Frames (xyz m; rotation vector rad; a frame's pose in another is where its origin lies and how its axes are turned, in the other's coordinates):
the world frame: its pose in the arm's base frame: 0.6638 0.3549 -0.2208 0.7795 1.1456 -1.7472
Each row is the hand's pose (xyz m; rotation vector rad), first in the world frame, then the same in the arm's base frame.
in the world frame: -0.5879 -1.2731 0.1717 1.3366 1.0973 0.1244
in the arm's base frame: -0.2552 0.6278 0.8169 -2.4667 -0.2397 1.6442
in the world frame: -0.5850 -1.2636 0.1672 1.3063 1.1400 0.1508
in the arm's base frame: -0.2476 0.6293 0.8092 -2.5047 -0.2791 1.5903
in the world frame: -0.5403 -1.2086 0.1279 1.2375 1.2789 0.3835
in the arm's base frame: -0.2148 0.6406 0.7360 -2.7496 -0.2989 1.3256
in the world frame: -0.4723 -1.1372 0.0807 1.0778 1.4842 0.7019
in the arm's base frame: -0.1765 0.6485 0.6339 2.9600 0.3674 -0.8471
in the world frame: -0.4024 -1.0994 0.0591 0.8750 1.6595 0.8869
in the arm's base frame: -0.1704 0.6384 0.5524 2.9633 0.5072 -0.4472
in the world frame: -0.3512 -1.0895 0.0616 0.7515 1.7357 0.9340
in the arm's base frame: -0.1828 0.6174 0.5062 2.9421 0.6166 -0.2903
